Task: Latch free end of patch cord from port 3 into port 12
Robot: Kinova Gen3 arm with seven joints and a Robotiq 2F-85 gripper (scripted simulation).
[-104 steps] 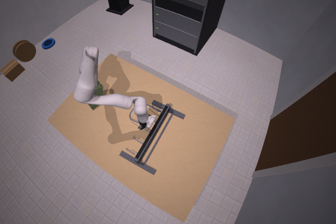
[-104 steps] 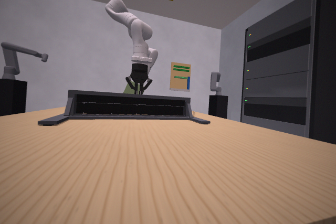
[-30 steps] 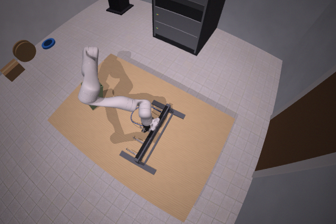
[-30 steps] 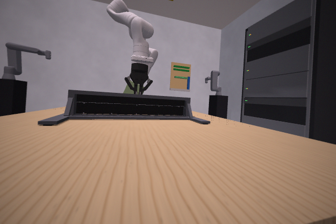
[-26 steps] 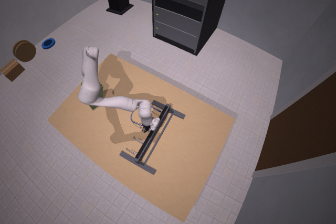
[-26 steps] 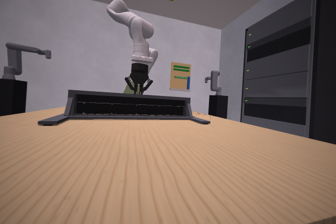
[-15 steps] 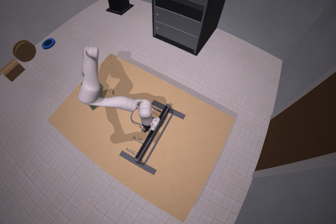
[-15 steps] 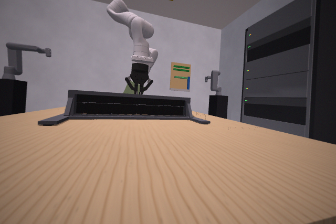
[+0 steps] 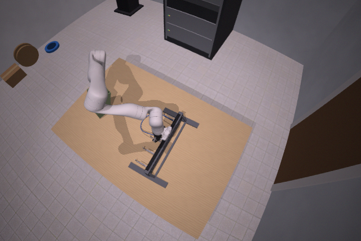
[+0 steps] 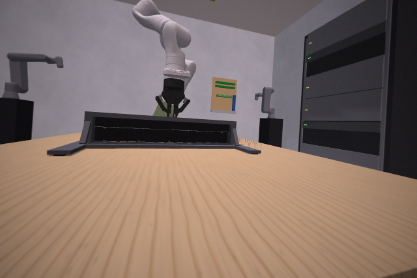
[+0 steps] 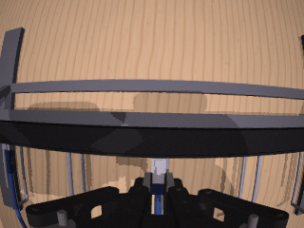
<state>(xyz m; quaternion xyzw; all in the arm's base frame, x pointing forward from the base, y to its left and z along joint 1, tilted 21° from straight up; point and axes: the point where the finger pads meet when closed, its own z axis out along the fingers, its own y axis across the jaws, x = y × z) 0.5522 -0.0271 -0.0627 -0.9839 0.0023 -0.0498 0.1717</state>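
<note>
Right now my hand is 1 cm short of the plug and 1 cm above it.
</note>
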